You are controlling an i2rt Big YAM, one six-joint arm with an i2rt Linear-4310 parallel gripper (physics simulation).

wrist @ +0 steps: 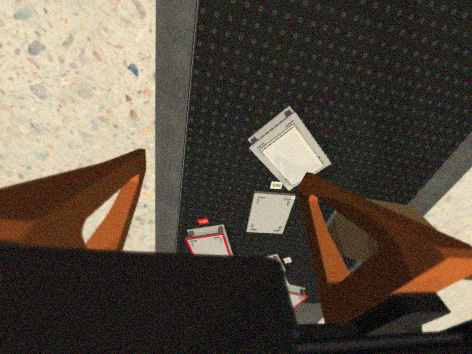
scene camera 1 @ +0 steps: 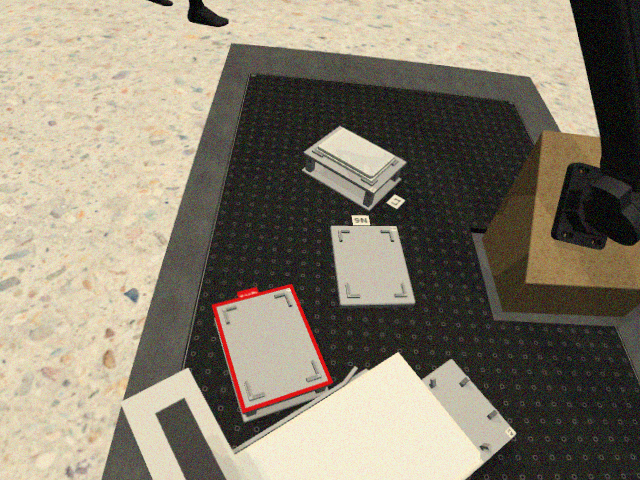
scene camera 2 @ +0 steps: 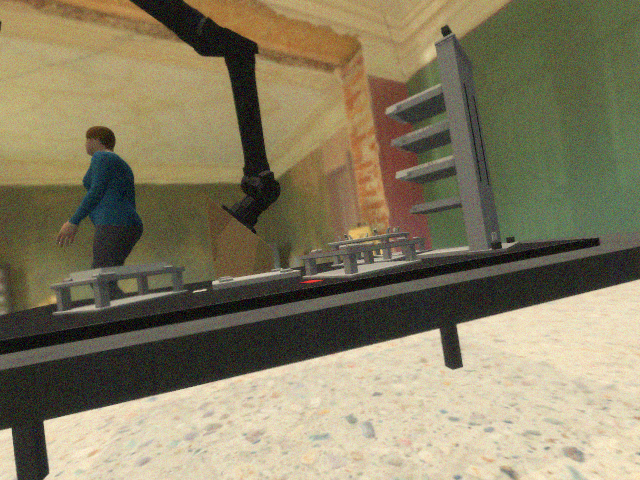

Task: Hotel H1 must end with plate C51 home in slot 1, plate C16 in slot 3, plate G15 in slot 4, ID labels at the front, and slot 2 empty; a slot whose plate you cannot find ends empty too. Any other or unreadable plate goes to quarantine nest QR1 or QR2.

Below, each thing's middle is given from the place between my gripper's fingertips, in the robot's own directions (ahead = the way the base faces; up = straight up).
My hand is 230 mm past the flat grey nest (scene camera 1: pixel 370 269), 340 mm to the right of it and 360 mm above it.
